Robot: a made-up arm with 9 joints. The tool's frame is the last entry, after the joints. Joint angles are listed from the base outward.
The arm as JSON. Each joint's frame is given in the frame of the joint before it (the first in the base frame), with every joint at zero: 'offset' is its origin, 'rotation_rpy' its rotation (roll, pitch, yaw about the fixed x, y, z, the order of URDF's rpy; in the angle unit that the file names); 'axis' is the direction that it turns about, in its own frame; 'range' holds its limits. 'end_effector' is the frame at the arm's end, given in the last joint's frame.
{
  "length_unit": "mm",
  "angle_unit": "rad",
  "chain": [
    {
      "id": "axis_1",
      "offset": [
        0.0,
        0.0,
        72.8
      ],
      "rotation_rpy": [
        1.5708,
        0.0,
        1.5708
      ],
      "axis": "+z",
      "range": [
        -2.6,
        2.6
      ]
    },
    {
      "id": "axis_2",
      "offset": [
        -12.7,
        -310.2,
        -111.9
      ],
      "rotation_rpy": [
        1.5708,
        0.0,
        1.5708
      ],
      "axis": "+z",
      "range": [
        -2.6,
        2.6
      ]
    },
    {
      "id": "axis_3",
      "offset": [
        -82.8,
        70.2,
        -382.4
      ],
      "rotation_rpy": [
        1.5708,
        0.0,
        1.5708
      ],
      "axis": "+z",
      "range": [
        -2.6,
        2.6
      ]
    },
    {
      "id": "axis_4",
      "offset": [
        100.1,
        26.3,
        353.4
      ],
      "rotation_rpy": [
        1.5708,
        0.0,
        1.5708
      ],
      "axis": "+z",
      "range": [
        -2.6,
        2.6
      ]
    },
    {
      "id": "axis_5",
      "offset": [
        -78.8,
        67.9,
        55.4
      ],
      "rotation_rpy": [
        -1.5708,
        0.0,
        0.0
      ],
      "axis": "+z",
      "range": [
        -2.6,
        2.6
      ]
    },
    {
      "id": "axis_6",
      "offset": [
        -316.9,
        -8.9,
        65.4
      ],
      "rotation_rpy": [
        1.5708,
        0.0,
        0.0
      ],
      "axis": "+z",
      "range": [
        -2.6,
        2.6
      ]
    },
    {
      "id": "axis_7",
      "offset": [
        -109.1,
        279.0,
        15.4
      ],
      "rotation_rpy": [
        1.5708,
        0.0,
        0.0
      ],
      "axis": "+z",
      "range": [
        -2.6,
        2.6
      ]
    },
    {
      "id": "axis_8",
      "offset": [
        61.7,
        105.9,
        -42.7
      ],
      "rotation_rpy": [
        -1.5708,
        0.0,
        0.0
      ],
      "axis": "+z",
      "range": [
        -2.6,
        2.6
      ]
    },
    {
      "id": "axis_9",
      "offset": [
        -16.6,
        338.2,
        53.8
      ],
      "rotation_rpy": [
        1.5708,
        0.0,
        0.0
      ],
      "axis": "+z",
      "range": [
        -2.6,
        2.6
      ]
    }
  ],
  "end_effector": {
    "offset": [
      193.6,
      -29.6,
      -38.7
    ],
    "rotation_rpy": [
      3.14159,
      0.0,
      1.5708
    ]
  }
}
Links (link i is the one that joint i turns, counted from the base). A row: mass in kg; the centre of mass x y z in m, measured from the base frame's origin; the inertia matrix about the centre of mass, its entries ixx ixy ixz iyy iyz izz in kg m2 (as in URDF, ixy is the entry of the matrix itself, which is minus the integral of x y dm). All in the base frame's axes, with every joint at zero. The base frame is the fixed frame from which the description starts. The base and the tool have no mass.
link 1: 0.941; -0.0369 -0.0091 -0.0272; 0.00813 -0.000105 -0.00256 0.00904 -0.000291 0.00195
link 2: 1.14; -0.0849 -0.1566 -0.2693; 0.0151 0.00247 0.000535 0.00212 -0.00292 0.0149
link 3: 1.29; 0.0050 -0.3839 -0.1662; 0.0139 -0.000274 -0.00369 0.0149 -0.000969 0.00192
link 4: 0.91; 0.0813 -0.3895 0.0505; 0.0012 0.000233 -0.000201 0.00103 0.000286 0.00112
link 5: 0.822; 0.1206 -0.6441 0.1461; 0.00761 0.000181 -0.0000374 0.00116 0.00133 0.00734
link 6: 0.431; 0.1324 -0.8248 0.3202; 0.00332 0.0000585 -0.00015 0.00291 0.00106 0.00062
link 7: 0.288; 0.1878 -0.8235 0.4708; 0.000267 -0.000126 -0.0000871 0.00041 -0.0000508 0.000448
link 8: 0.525; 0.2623 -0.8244 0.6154; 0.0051 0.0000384 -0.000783 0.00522 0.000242 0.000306
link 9: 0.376; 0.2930 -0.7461 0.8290; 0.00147 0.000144 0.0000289 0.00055 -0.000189 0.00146
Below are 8 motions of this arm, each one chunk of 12 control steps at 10 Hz.
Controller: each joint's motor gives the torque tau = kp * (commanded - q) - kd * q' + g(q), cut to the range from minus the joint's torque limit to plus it. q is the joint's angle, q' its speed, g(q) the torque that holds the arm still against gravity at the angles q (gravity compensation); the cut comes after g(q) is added. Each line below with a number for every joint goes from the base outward.
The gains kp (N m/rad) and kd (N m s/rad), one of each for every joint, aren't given. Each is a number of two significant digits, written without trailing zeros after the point. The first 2 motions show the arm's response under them.
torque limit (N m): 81 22 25 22 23 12 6 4.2 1.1
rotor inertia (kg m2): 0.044 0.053 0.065 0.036 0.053 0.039 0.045 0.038 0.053
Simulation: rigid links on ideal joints. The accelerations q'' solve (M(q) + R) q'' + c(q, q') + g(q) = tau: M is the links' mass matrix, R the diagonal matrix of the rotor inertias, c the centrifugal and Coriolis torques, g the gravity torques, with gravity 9.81 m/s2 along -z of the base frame. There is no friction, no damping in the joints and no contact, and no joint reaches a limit. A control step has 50 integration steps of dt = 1/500 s. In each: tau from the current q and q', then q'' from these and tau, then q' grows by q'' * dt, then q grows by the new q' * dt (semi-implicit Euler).
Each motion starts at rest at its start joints. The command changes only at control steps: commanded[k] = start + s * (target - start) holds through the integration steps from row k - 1 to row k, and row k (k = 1, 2, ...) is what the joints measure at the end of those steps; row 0 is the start. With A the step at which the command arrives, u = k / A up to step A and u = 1 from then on. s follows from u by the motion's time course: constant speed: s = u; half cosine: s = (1 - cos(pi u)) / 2; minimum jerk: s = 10 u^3 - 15 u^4 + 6 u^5; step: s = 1 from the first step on.
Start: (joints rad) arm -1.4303 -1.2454 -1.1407 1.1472 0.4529 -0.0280 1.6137 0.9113 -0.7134
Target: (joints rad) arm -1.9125 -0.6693 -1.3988 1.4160 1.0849 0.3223 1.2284 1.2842 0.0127
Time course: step
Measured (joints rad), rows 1 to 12:
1: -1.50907 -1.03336 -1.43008 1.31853 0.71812 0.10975 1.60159 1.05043 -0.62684
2: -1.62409 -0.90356 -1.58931 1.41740 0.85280 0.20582 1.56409 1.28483 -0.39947
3: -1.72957 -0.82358 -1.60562 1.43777 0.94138 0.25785 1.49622 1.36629 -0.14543
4: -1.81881 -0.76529 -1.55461 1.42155 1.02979 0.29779 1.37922 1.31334 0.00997
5: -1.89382 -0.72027 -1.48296 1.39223 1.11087 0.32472 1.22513 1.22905 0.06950
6: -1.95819 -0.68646 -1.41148 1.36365 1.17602 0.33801 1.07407 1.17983 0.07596
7: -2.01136 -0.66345 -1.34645 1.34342 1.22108 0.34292 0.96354 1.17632 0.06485
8: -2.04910 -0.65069 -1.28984 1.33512 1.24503 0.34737 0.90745 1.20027 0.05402
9: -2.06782 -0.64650 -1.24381 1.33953 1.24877 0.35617 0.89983 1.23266 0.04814
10: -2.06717 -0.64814 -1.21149 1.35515 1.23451 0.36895 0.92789 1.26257 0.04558
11: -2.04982 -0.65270 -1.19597 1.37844 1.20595 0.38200 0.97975 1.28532 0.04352
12: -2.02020 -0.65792 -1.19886 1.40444 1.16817 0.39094 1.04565 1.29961 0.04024
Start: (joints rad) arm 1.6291 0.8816 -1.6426 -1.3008 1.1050 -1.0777 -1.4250 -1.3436 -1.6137
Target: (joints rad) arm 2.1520 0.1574 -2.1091 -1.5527 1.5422 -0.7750 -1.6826 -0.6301 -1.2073
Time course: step
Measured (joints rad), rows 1 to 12:
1: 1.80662 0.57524 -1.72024 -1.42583 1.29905 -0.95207 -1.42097 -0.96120 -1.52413
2: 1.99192 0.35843 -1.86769 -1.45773 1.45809 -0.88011 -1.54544 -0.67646 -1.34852
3: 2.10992 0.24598 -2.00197 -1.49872 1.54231 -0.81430 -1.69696 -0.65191 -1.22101
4: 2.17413 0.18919 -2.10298 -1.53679 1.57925 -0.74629 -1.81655 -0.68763 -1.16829
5: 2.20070 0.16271 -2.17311 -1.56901 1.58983 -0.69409 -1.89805 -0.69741 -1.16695
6: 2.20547 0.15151 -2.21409 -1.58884 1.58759 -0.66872 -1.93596 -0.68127 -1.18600
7: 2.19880 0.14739 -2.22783 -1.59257 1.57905 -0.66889 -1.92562 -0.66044 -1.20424
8: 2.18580 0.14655 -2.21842 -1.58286 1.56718 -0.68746 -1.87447 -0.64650 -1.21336
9: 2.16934 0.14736 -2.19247 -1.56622 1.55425 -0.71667 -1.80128 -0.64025 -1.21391
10: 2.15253 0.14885 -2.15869 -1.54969 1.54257 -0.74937 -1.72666 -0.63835 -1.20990
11: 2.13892 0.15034 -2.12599 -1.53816 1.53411 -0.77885 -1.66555 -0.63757 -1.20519
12: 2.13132 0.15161 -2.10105 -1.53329 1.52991 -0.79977 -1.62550 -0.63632 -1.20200
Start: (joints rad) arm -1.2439 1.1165 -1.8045 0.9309 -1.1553 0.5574 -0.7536 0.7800 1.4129
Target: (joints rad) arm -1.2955 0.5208 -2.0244 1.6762 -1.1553 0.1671 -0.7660 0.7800 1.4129
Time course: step
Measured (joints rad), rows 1 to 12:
1: -1.24738 0.96337 -1.88654 1.17690 -1.30178 0.27865 -0.88412 0.60764 1.37560
2: -1.27192 0.80473 -1.94769 1.37914 -1.27239 0.17331 -1.02316 0.54689 1.34972
3: -1.29679 0.67221 -1.94684 1.53462 -1.16181 0.14722 -0.99727 0.61874 1.35536
4: -1.30938 0.58230 -1.92538 1.66507 -1.07210 0.13996 -0.83726 0.73130 1.38498
5: -1.31337 0.52900 -1.91795 1.76471 -1.02730 0.15172 -0.67949 0.83140 1.42381
6: -1.31366 0.49854 -1.94448 1.82057 -1.03096 0.18707 -0.59660 0.89120 1.45312
7: -1.31026 0.48265 -1.99188 1.82839 -1.07025 0.22680 -0.57162 0.91175 1.46444
8: -1.30314 0.47858 -2.03669 1.79809 -1.11970 0.25081 -0.57113 0.90108 1.46034
9: -1.29397 0.48399 -2.06536 1.74847 -1.16069 0.25297 -0.58350 0.86689 1.44674
10: -1.28566 0.49523 -2.07571 1.69806 -1.18594 0.23795 -0.61259 0.82145 1.42937
11: -1.28112 0.50829 -2.07136 1.65934 -1.19504 0.21374 -0.66215 0.77882 1.41313
12: -1.28159 0.51982 -2.05734 1.63761 -1.19088 0.18713 -0.72658 0.74871 1.40155

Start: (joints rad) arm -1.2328 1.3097 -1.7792 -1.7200 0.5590 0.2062 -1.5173 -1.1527 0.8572
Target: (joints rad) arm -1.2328 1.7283 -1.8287 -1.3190 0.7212 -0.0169 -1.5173 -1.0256 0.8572
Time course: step
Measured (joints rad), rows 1 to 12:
1: -1.24190 1.46844 -1.79457 -1.45870 0.65170 0.08895 -1.49706 -1.09591 0.85954
2: -1.24308 1.56335 -1.82099 -1.33799 0.70914 0.04131 -1.52429 -1.06446 0.85522
3: -1.24640 1.62046 -1.83745 -1.30591 0.72582 0.02265 -1.57163 -1.04929 0.84990
4: -1.24732 1.65867 -1.84310 -1.30416 0.72913 0.01369 -1.60027 -1.03520 0.84805
5: -1.24464 1.68602 -1.84253 -1.31128 0.72952 0.00738 -1.60041 -1.02302 0.84963
6: -1.23971 1.70645 -1.83831 -1.31990 0.72822 0.00024 -1.57763 -1.01512 0.85301
7: -1.23390 1.72194 -1.83187 -1.32744 0.72532 -0.00848 -1.54239 -1.01179 0.85675
8: -1.22815 1.73357 -1.82448 -1.33317 0.72177 -0.01781 -1.50541 -1.01197 0.86000
9: -1.22313 1.74202 -1.81731 -1.33708 0.71871 -0.02615 -1.47521 -1.01408 0.86228
10: -1.21940 1.74770 -1.81131 -1.33922 0.71678 -0.03218 -1.45671 -1.01666 0.86345
11: -1.21725 1.75083 -1.80713 -1.33961 0.71602 -0.03527 -1.45104 -1.01878 0.86363
12: -1.21675 1.75160 -1.80512 -1.33828 0.71614 -0.03545 -1.45633 -1.02019 0.86304

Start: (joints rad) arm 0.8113 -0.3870 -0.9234 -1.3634 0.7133 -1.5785 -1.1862 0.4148 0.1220
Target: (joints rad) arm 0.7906 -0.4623 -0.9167 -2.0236 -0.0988 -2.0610 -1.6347 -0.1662 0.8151
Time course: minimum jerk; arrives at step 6
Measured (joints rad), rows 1 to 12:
1: 0.81197 -0.38783 -0.92468 -1.37507 0.69608 -1.57894 -1.19083 0.40410 0.12746
2: 0.81449 -0.39267 -0.93044 -1.44033 0.60029 -1.58883 -1.21868 0.34747 0.16494
3: 0.81566 -0.40386 -0.93644 -1.57862 0.40211 -1.63862 -1.28573 0.23932 0.27095
4: 0.81230 -0.41931 -0.93139 -1.76091 0.15985 -1.75102 -1.38520 0.10799 0.45002
5: 0.80531 -0.43296 -0.91317 -1.92552 -0.02603 -1.90701 -1.48282 -0.01305 0.65282
6: 0.79455 -0.44333 -0.89812 -2.01703 -0.09780 -2.04585 -1.53769 -0.09857 0.80346
7: 0.78121 -0.45238 -0.89944 -2.04387 -0.10205 -2.12301 -1.55057 -0.15016 0.86738
8: 0.77238 -0.45986 -0.90816 -2.04238 -0.09527 -2.14379 -1.55253 -0.17411 0.86905
9: 0.77223 -0.46501 -0.91436 -2.03410 -0.09425 -2.13104 -1.56489 -0.17761 0.84792
10: 0.77858 -0.46738 -0.91662 -2.02652 -0.09689 -2.10434 -1.59008 -0.17157 0.82792
11: 0.78674 -0.46721 -0.91696 -2.02175 -0.09940 -2.07708 -1.62077 -0.16602 0.81588
12: 0.79303 -0.46544 -0.91696 -2.01991 -0.10028 -2.05687 -1.64835 -0.16545 0.81031

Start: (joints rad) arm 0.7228 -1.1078 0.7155 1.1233 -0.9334 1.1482 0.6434 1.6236 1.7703
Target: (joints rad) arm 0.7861 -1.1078 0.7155 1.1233 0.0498 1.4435 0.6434 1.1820 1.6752
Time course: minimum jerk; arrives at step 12
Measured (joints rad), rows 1 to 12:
1: 0.72292 -1.10772 0.71498 1.12275 -0.93201 1.14867 0.64472 1.62257 1.77019
2: 0.72372 -1.10720 0.71179 1.11968 -0.92171 1.15188 0.65369 1.61524 1.76931
3: 0.72604 -1.10578 0.70464 1.11404 -0.88963 1.16078 0.67766 1.59403 1.76626
4: 0.73096 -1.10316 0.69433 1.10837 -0.82361 1.17785 0.71774 1.55414 1.75958
5: 0.73935 -1.09921 0.68323 1.10582 -0.71830 1.20413 0.76556 1.49597 1.74865
6: 0.75098 -1.09399 0.67464 1.10841 -0.57804 1.23858 0.80502 1.42394 1.73380
7: 0.76391 -1.08800 0.67219 1.11600 -0.41586 1.27829 0.81821 1.34475 1.71611
8: 0.77508 -1.08304 0.67868 1.12642 -0.24951 1.31943 0.79279 1.26695 1.69726
9: 0.78189 -1.08226 0.69476 1.13636 -0.09707 1.35837 0.72770 1.20088 1.67971
10: 0.78358 -1.08884 0.71819 1.14290 0.02621 1.39224 0.63473 1.15685 1.66644
11: 0.78152 -1.10329 0.74425 1.14449 0.10998 1.41898 0.53583 1.14104 1.66001
12: 0.77828 -1.12175 0.76642 1.14118 0.15144 1.43760 0.45726 1.15056 1.66100

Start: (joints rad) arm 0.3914 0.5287 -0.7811 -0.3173 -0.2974 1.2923 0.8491 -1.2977 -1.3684
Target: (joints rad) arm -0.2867 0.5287 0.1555 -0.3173 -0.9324 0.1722 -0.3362 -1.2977 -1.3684
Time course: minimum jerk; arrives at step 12
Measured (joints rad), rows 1 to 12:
1: 0.39067 0.52877 -0.77892 -0.31590 -0.29908 1.29032 0.84907 -1.29782 -1.36837
2: 0.38540 0.52899 -0.76454 -0.30712 -0.30995 1.27719 0.84818 -1.29873 -1.36815
3: 0.36941 0.52864 -0.72672 -0.28615 -0.33779 1.24210 0.84216 -1.30116 -1.36736
4: 0.33627 0.52671 -0.65942 -0.25339 -0.38650 1.17738 0.82242 -1.30418 -1.36598
5: 0.28143 0.52289 -0.56395 -0.21485 -0.45514 1.08039 0.77806 -1.30447 -1.36473
6: 0.20347 0.51796 -0.44801 -0.18113 -0.53814 0.95413 0.70000 -1.29704 -1.36500
7: 0.10430 0.51363 -0.32276 -0.16552 -0.62633 0.80677 0.58437 -1.27721 -1.36842
8: -0.01104 0.51195 -0.19936 -0.18037 -0.70976 0.65003 0.43210 -1.24323 -1.37598
9: -0.13363 0.51401 -0.08748 -0.23144 -0.78156 0.49688 0.24548 -1.19994 -1.38721
10: -0.24886 0.51806 0.00334 -0.31251 -0.84072 0.35887 0.02638 -1.16273 -1.39901
11: -0.33753 0.51958 0.06391 -0.40311 -0.89111 0.24422 -0.21747 -1.15601 -1.40552
12: -0.38388 0.51469 0.09242 -0.47329 -0.93671 0.15876 -0.45895 -1.19747 -1.40076

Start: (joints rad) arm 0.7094 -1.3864 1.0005 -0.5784 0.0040 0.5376 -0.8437 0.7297 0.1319
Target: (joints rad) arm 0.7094 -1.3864 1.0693 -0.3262 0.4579 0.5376 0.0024 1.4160 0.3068
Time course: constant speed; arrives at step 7
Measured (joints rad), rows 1 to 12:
1: 0.71240 -1.39919 0.99557 -0.56253 0.02705 0.53132 -0.82098 0.75507 0.13758
2: 0.71783 -1.41672 0.99402 -0.54064 0.07208 0.52329 -0.75278 0.82076 0.15344
3: 0.72155 -1.43158 0.99961 -0.51622 0.13394 0.51595 -0.64154 0.91344 0.17728
4: 0.72143 -1.43942 1.01229 -0.48782 0.20679 0.51139 -0.50361 1.01715 0.20494
5: 0.71791 -1.43871 1.02937 -0.45334 0.28442 0.51106 -0.35664 1.12271 0.23318
6: 0.71277 -1.43023 1.04714 -0.41233 0.36181 0.51529 -0.21251 1.22760 0.26066
7: 0.70778 -1.41620 1.06266 -0.36615 0.43596 0.52352 -0.07589 1.33245 0.28742
8: 0.70216 -1.39017 1.08342 -0.33219 0.47830 0.54573 0.01829 1.40888 0.30782
9: 0.69717 -1.36212 1.09660 -0.30589 0.49433 0.56843 0.05227 1.44605 0.31821
10: 0.69479 -1.33929 1.09872 -0.28750 0.49464 0.58372 0.04598 1.45845 0.32148
11: 0.69542 -1.32528 1.09240 -0.27796 0.48701 0.59024 0.02794 1.45904 0.32093
12: 0.69836 -1.32091 1.08143 -0.27674 0.47618 0.58926 0.01684 1.45424 0.31840

